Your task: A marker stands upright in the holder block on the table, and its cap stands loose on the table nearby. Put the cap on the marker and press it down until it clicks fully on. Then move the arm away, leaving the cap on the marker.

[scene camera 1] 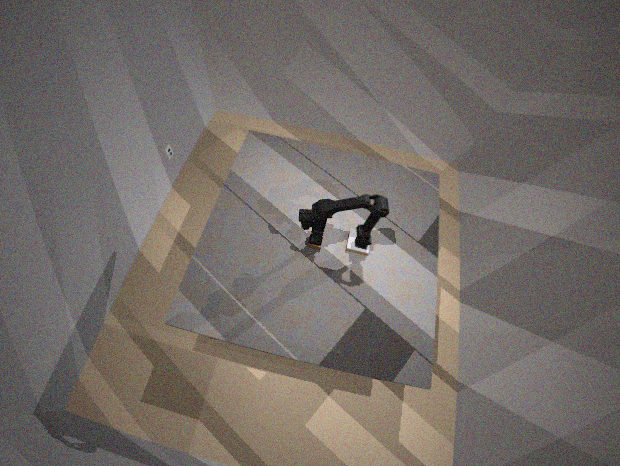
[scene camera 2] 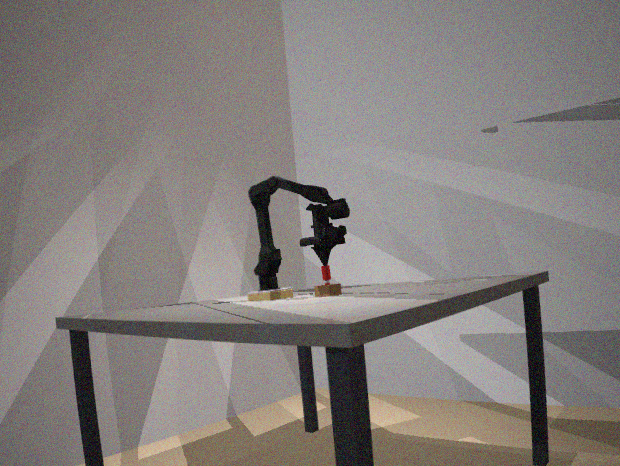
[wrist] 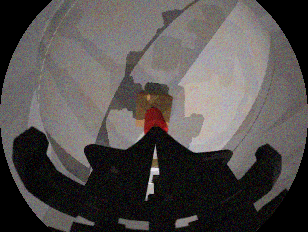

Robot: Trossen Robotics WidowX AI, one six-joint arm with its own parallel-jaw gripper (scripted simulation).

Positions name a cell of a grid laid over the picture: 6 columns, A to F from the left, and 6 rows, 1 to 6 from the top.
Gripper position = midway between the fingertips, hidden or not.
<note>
In view: my gripper (scene camera 2: D4).
My gripper shows as well in the wrist view (wrist: D4).
</note>
